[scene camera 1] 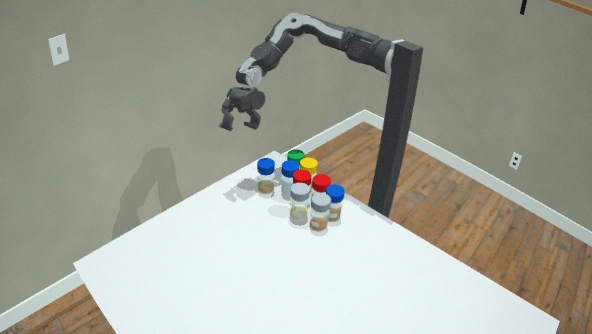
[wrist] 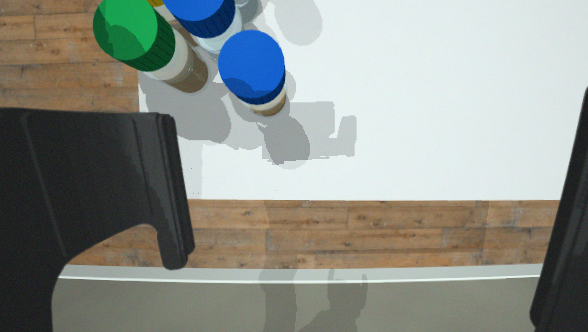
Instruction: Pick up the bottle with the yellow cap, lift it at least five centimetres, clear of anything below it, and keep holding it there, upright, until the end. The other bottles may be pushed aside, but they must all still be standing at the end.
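Observation:
The bottle with the yellow cap [scene camera 1: 309, 165] [wrist: 156, 2] stands near the far corner of the table. In the scene view its body is mostly hidden behind a red-capped bottle; in the wrist view a sliver of its cap shows at the top edge. The green-capped bottle [scene camera 1: 295, 156] [wrist: 127, 27] and a blue-capped bottle [scene camera 1: 290, 169] [wrist: 202, 12] stand close to it. Another blue-capped bottle [scene camera 1: 266, 167] [wrist: 252, 65] stands apart at the left. My gripper [scene camera 1: 240, 127] [wrist: 319, 199] is open and empty, high above and to the left of the bottles.
Two red-capped bottles [scene camera 1: 302, 178] [scene camera 1: 321, 182], two grey-capped bottles [scene camera 1: 300, 192] [scene camera 1: 320, 203] and a blue-capped bottle [scene camera 1: 335, 193] stand upright in front of the yellow cap. The white table [scene camera 1: 250, 280] [wrist: 425, 100] ends behind the group. A dark post [scene camera 1: 397, 130] carries the arm.

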